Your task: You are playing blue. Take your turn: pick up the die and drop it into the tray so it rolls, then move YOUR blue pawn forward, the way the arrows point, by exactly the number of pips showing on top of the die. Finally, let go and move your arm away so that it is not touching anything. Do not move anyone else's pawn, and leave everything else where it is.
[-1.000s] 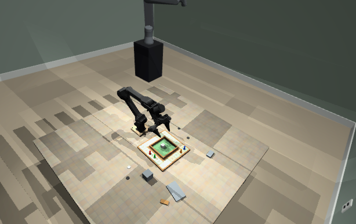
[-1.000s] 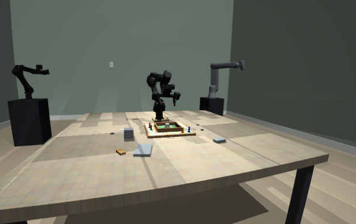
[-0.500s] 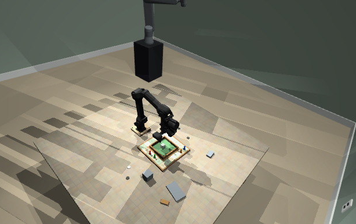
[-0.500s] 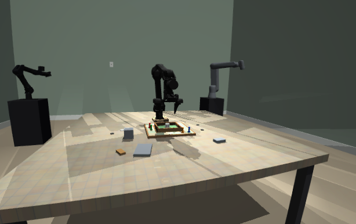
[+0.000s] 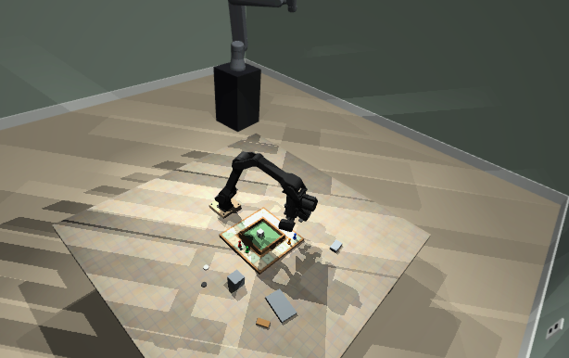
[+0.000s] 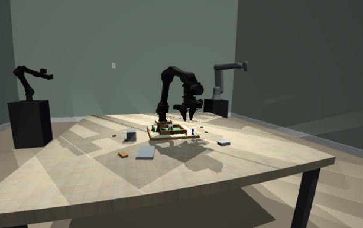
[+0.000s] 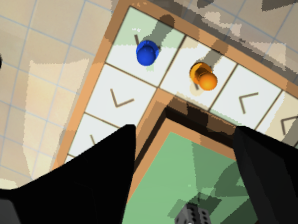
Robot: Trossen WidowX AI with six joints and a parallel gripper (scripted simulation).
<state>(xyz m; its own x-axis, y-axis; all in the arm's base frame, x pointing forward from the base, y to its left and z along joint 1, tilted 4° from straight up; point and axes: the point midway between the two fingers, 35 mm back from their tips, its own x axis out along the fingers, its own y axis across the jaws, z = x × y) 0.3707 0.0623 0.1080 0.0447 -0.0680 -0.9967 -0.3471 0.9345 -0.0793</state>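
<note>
My gripper tip is now 70 mm above the blue pawn, 30 mm to the right of it and 20 mm short of it. The rest, counted from my gripper tip: orange pawn 70 mm below, 20 mm to the right, 20 mm ahead; white die 120 mm behind, 70 mm to the right, 70 mm below; green tray 100 mm behind, 90 mm below, 70 mm to the right.
</note>
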